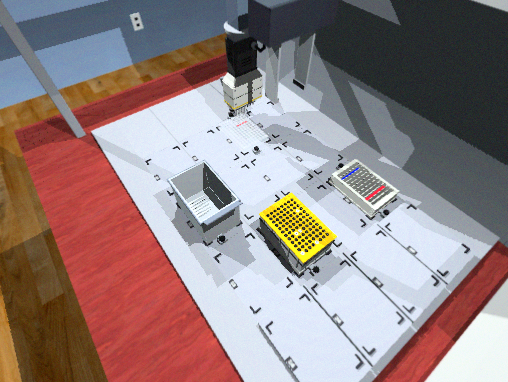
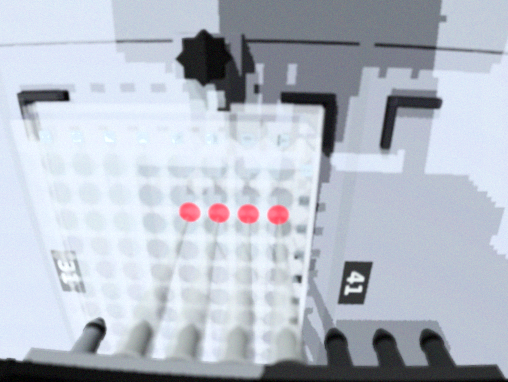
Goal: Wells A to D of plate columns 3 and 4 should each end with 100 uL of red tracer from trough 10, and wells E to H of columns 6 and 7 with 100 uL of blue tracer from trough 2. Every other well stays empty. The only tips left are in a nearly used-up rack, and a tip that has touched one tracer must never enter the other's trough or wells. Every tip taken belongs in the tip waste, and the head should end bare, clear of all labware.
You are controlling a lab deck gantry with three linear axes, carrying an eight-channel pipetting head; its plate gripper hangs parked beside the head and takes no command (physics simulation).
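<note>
The pipetting head (image 1: 243, 91) is over the plate (image 1: 258, 134) (image 2: 306, 125). Four pale tips (image 2: 187, 342) sit on neighbouring nozzles and show no red inside. Their lower ends meet red liquid (image 1: 242, 123) (image 2: 219, 213) in wells A to D of the third column; exact tip depth is unclear. The bare nozzles (image 2: 383, 340) are dark. The plate gripper (image 1: 285, 93) hangs beside the head, its fingers apart and empty. The trough block (image 1: 383, 201) holds a blue strip (image 1: 350, 173) and a red strip (image 1: 375, 193). The yellow tip rack (image 1: 264, 218) shows a few pale spots among dark holes.
The open grey tip waste bin (image 1: 222, 214) stands left of the yellow rack, its walls rising above the deck. Dark locating knobs (image 1: 256, 149) (image 2: 204, 57) stand at the plate's edges. A pale upright post (image 1: 52, 85) rises at the deck's left corner.
</note>
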